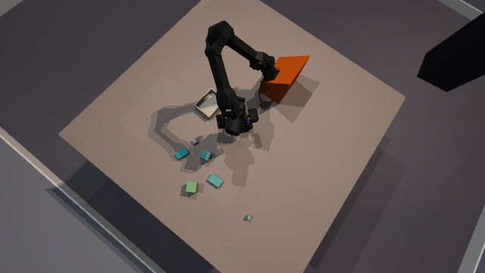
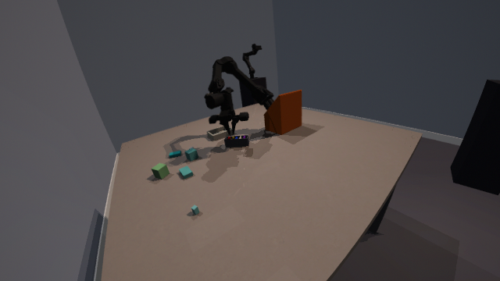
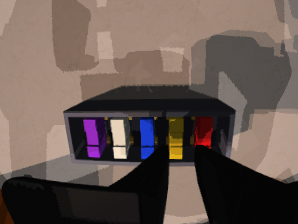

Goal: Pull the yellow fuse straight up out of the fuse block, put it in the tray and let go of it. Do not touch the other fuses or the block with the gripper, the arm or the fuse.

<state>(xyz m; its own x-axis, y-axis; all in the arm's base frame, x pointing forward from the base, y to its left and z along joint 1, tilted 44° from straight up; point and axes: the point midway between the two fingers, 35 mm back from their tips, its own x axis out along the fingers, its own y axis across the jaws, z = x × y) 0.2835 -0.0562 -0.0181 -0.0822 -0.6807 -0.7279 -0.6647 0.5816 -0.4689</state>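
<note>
The yellow fuse lies 30 mm below my gripper tip. From my gripper tip the other things lie so: grey tray (180 mm to the right, 60 mm below, 40 mm behind).
</note>
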